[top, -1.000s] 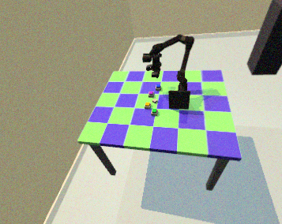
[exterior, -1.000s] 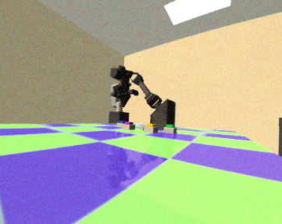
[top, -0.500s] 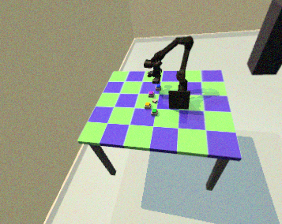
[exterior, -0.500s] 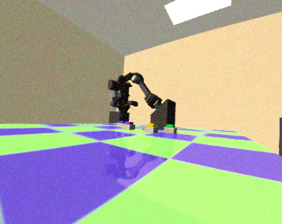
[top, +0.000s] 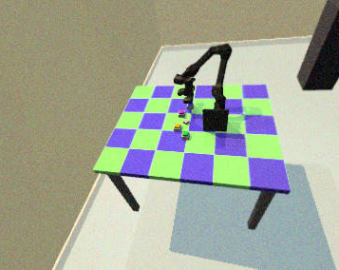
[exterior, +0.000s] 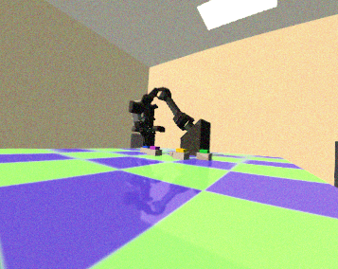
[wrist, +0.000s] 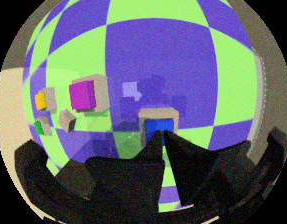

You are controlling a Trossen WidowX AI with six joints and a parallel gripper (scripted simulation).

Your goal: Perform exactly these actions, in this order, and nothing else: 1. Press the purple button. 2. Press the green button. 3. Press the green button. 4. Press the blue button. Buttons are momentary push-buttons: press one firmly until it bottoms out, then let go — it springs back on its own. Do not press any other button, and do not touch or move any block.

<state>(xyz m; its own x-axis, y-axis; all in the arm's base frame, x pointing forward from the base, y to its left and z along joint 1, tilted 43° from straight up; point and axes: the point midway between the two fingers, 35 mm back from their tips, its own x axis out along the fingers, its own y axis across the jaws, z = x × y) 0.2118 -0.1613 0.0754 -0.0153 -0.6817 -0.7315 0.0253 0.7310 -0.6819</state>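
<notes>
Right now my gripper tip is 10 mm above the blue button. Round my gripper tip: purple button 50 mm ahead, 100 mm to the left; then green button 300 mm to the left; then small grey block 10 mm ahead, 170 mm to the left, 30 mm below.
</notes>
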